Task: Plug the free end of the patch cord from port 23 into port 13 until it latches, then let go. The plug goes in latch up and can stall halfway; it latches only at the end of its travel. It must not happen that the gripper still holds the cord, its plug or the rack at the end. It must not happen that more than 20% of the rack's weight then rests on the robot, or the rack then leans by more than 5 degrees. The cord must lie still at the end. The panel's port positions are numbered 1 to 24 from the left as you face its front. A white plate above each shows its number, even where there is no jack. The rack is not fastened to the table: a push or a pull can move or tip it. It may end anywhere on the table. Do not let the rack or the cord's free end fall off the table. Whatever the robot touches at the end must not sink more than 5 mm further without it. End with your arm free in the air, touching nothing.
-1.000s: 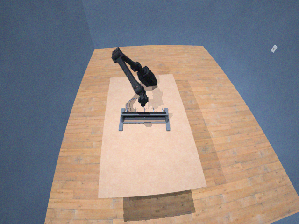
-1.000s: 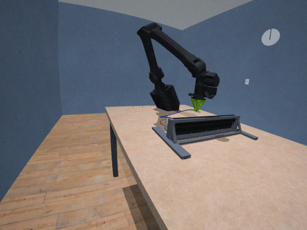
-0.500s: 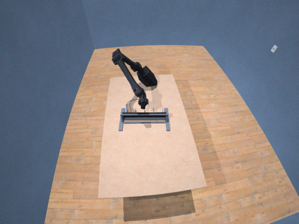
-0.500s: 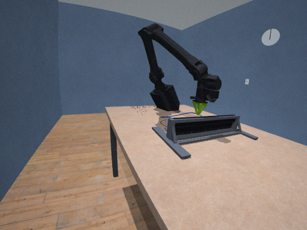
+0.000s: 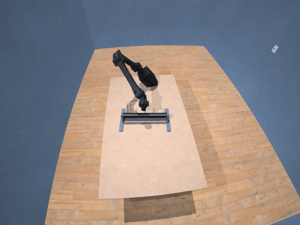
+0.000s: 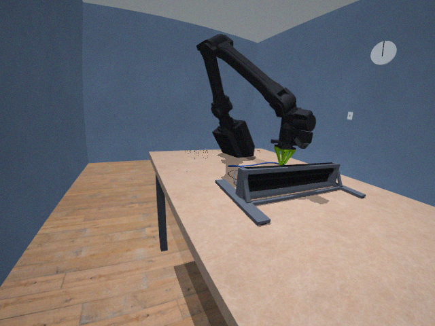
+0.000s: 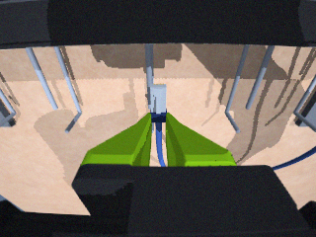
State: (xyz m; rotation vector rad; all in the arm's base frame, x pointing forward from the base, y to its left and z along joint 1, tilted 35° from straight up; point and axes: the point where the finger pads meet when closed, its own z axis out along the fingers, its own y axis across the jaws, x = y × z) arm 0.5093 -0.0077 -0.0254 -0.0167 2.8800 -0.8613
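Right now my hand is 2 cm short of the plug.
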